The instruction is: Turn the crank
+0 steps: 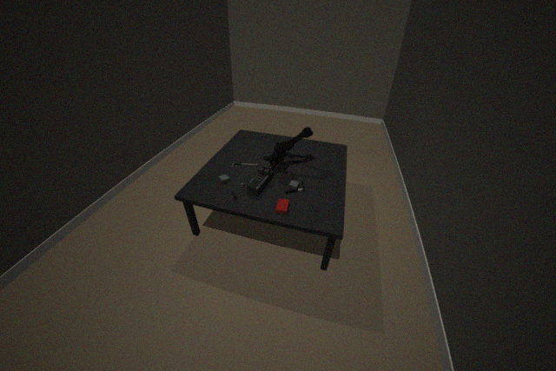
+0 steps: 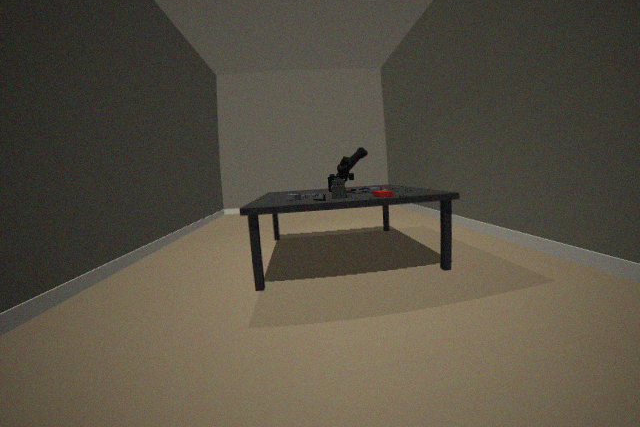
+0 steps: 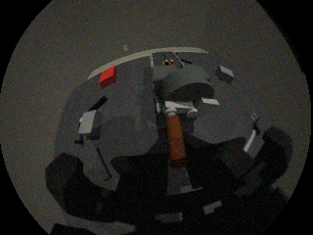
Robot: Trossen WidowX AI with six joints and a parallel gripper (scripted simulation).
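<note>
My gripper tip is 13 cm short of the red pointer, 7 cm to the left of it and 2 cm below it. Also, from my gripper tip: crank handle 2 cm behind, 3 cm above.
</note>
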